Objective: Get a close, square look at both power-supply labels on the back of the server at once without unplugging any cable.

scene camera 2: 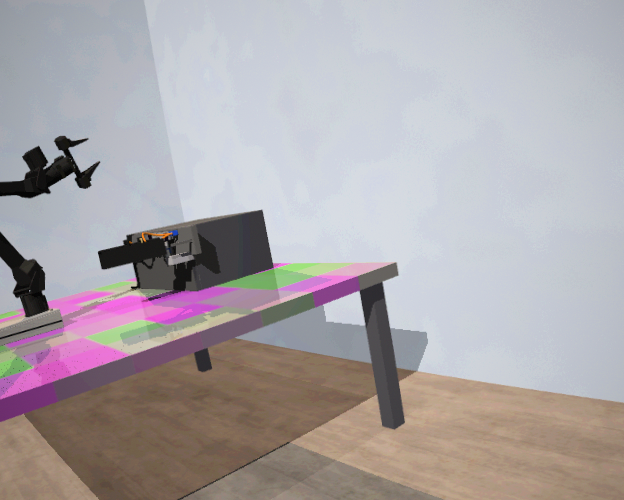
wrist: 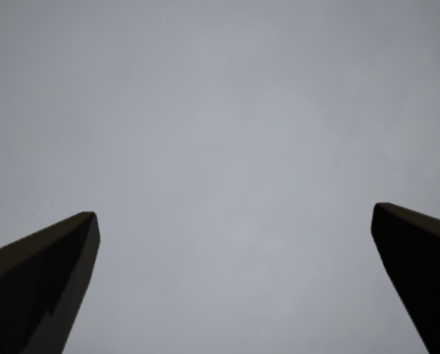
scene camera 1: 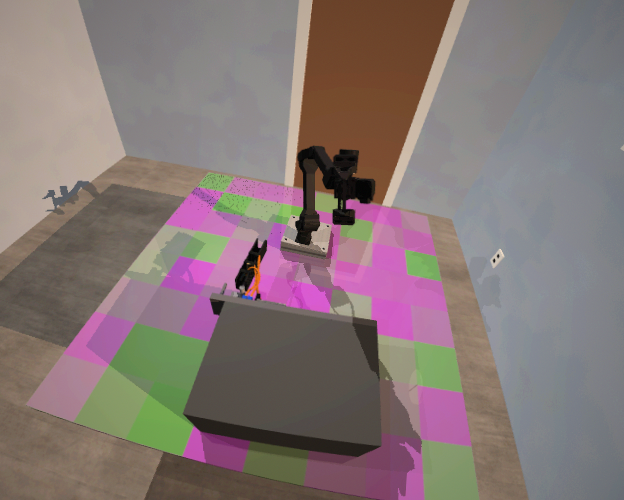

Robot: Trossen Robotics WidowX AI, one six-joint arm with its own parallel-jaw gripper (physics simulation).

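Frame: origin at the arm's base, x back, y right, z up, level; millimetres.
Where they show: gripper, between the fingertips: point(scene camera 2: 94, 150) point(wrist: 236, 222) point(scene camera 1: 343, 197); arm's base, origin of its link: point(scene camera 2: 36, 313) point(scene camera 1: 303, 239).
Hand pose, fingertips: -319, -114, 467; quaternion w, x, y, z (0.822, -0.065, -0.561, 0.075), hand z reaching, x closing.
Each offset is from my fingertips to the top centre of the thing, as dx, dy, dz. "spot": to the spot under its first point.
The server, a large dark grey box point(scene camera 1: 286, 375) point(scene camera 2: 236, 250), stands on the table. Its back with the cables faces the arm's base. A black channel-like arm point(scene camera 1: 244, 273) point(scene camera 2: 125, 255) sticks out from one side of that back. Orange cables {spot: -22, +211, -353} point(scene camera 1: 257, 276) point(scene camera 2: 151, 234) run along it, near a blue part {spot: -136, +204, -315} point(scene camera 1: 247, 298) point(scene camera 2: 174, 233). The power-supply labels cannot be made out in any view. My gripper point(scene camera 1: 344, 187) point(scene camera 2: 93, 151) point(wrist: 236, 222) is open and empty, high above the table and well apart from the server. The wrist view shows a pale wall between the fingertips.
The arm's base plate point(scene camera 1: 289, 244) point(scene camera 2: 52, 317) is on the pink and green checkered table point(scene camera 1: 437, 364) point(scene camera 2: 291, 307), facing the server's back. A brown door point(scene camera 1: 375, 78) is behind the arm. A blue-grey wall with a socket point(scene camera 1: 497, 258) stands beyond the table's right side.
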